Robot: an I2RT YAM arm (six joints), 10 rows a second.
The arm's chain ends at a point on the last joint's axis. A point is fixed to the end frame.
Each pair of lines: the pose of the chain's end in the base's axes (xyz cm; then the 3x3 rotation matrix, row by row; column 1 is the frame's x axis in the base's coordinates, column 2 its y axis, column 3 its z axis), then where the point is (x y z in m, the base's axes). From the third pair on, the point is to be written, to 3 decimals.
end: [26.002 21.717 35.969], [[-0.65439 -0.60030 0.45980], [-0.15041 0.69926 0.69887], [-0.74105 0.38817 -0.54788]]
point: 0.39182 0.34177 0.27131
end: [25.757 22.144 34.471], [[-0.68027 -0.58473 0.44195], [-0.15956 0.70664 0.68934], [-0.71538 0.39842 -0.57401]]
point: 0.38649 0.34434 0.24993
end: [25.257 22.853 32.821], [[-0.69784 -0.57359 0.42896], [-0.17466 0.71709 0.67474], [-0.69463 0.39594 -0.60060]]
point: 0.379 0.349 0.227
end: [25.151 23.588 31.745], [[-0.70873 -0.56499 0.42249], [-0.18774 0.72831 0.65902], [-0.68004 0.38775 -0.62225]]
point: 0.377 0.353 0.212
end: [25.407 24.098 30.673], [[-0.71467 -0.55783 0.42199], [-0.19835 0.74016 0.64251], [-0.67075 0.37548 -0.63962]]
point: 0.380 0.355 0.198
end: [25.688 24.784 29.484], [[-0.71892 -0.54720 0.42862], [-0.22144 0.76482 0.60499], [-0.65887 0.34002 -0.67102]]
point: 0.384 0.355 0.180
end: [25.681 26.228 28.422], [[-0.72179 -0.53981 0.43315], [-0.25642 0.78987 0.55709], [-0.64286 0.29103 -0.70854]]
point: 0.384 0.361 0.163
